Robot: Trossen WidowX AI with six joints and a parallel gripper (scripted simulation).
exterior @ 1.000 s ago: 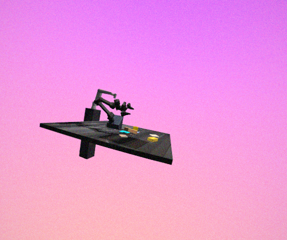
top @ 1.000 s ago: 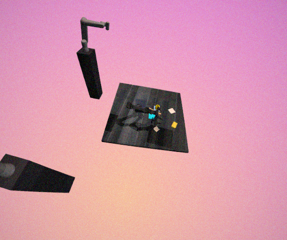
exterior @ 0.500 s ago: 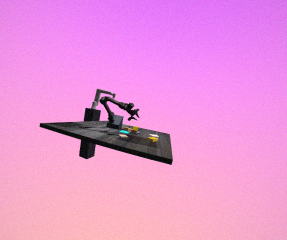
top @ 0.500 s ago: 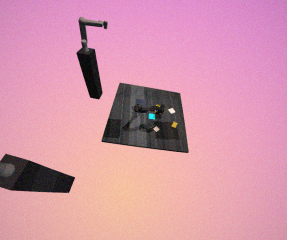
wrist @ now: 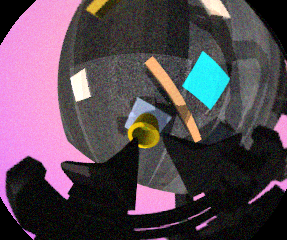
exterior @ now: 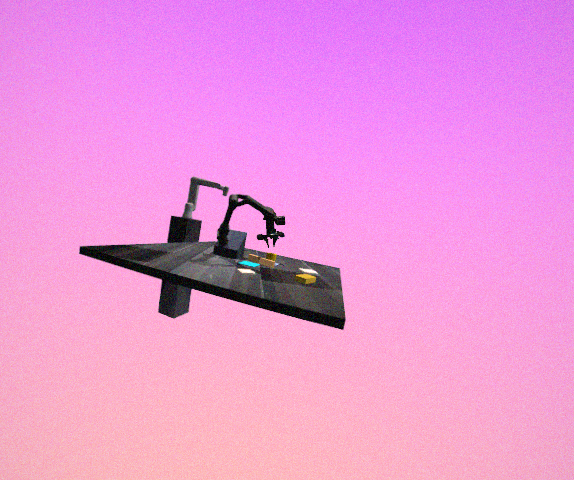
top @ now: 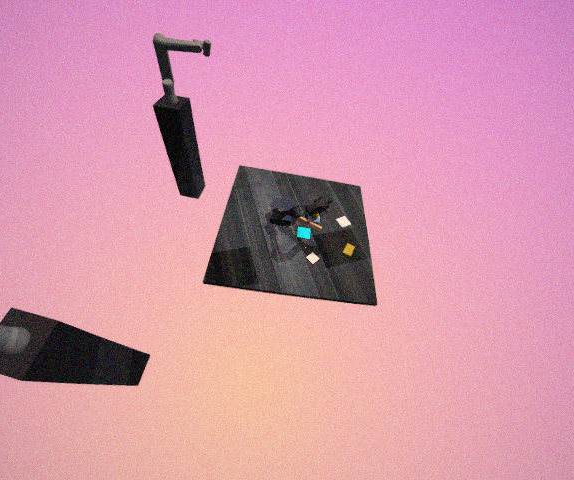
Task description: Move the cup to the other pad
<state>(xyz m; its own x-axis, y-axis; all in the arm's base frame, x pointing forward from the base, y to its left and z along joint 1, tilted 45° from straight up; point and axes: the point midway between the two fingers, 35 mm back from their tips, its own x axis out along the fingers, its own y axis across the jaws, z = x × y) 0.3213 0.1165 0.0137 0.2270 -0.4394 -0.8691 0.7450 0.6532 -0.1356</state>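
The cup is 8 cm below my gripper tip, 4 cm to the left of it and 1 cm behind it. Also, from my gripper tip: cyan pad: 15 cm to the right, 13 cm below, 7 cm behind; then pale blue patch: 13 cm below, 4 cm to the left; then brown block: 11 cm below, 6 cm to the right, 4 cm behind.
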